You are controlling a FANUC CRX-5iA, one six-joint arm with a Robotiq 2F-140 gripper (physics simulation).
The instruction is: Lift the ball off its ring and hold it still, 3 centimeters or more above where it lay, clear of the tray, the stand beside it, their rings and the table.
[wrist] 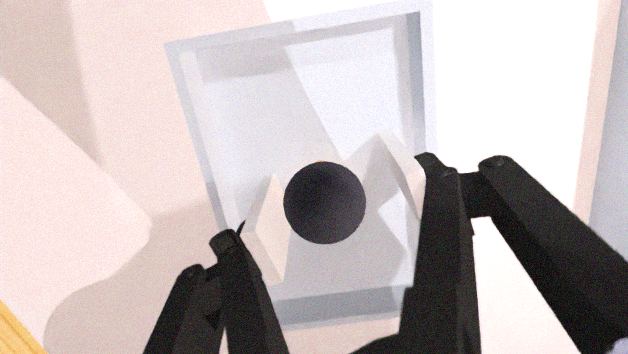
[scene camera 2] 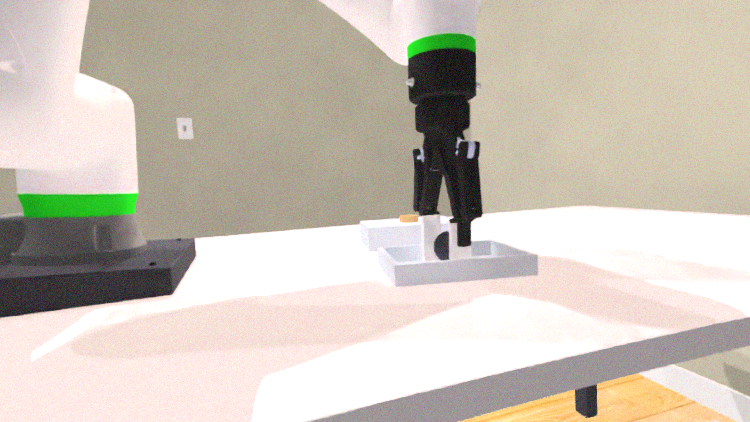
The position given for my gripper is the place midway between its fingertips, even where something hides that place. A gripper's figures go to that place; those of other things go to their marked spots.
My gripper (scene camera 2: 445,265) is 0.57 m from the lens. A pale grey tray (scene camera 2: 490,259): 0.51 m from the lens. A white stand (scene camera 2: 407,230) is 0.72 m from the lens. The marked spots on the pale grey tray and the white stand are 0.25 m apart.
